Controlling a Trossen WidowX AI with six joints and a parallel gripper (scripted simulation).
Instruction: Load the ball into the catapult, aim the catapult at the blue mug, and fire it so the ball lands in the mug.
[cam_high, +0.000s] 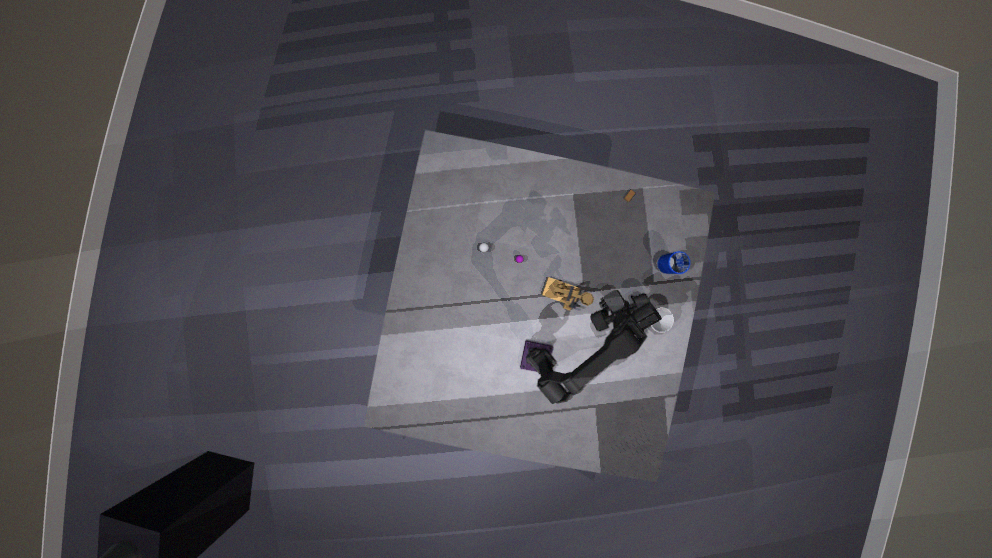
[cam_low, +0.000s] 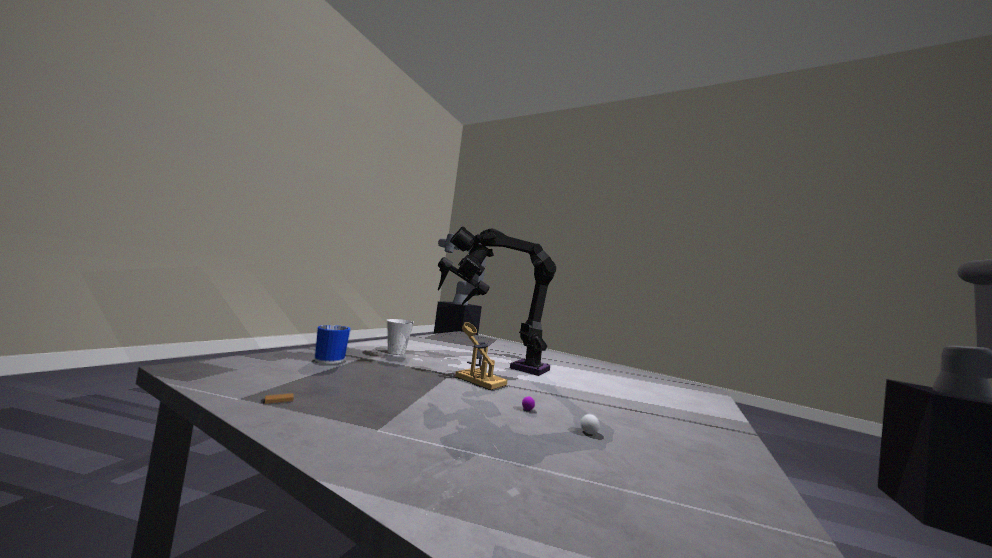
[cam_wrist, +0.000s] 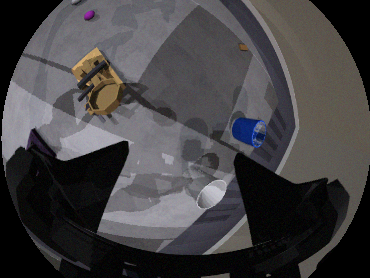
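Right now my gripper tip is 160 mm above the wooden catapult, 130 mm to the right of it and 20 mm past it. The rest, counted from my gripper tip: blue mug (280 mm to the right, 210 mm below, 200 mm ahead); then purple ball (350 mm to the left, 220 mm below, 110 mm ahead); then white cup (230 mm to the right, 210 mm below, 40 mm behind).
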